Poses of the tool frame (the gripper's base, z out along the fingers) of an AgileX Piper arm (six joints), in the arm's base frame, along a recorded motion.
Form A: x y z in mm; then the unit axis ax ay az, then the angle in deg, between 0 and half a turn.
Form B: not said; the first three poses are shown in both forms.
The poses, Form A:
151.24 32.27 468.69 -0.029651 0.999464 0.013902 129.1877
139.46 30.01 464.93 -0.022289 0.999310 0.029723 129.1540
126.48 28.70 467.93 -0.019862 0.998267 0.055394 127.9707
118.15 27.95 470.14 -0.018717 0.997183 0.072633 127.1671
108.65 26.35 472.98 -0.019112 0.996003 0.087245 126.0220
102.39 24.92 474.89 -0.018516 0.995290 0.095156 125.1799
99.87 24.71 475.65 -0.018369 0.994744 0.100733 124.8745
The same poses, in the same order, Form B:
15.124 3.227 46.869 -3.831 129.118 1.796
13.946 3.001 46.493 -2.879 129.065 3.839
12.648 2.870 46.793 -2.542 127.749 7.089
11.815 2.795 47.014 -2.380 126.809 9.237
10.865 2.635 47.298 -2.409 125.518 10.995
10.239 2.492 47.489 -2.318 124.590 11.912
9.987 2.471 47.565 -2.294 124.218 12.579

